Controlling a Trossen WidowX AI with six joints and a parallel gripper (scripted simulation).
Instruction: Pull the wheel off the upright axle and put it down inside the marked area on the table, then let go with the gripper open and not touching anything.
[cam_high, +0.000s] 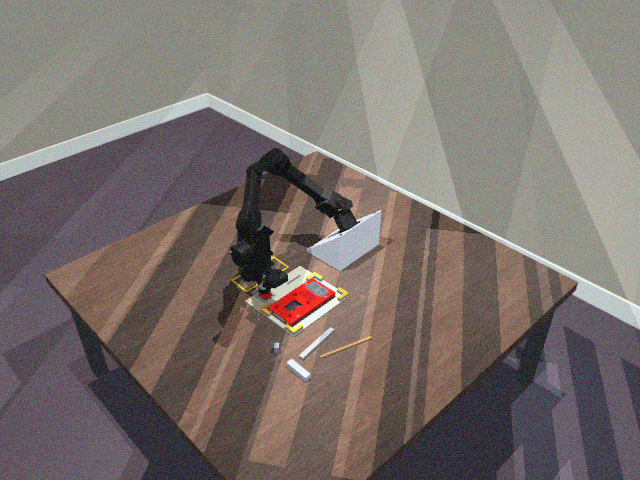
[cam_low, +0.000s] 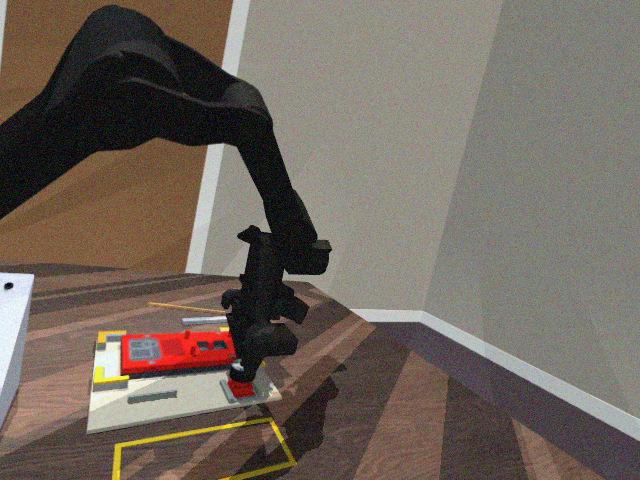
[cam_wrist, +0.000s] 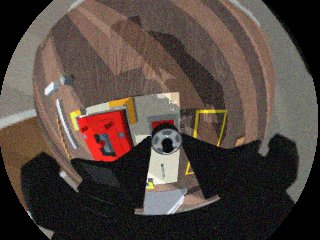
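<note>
The black-and-grey wheel is right at my gripper tip. The rest, counted from my gripper tip: thin wooden stick 34 cm to the left, 4 cm below, 2 cm ahead.
</note>
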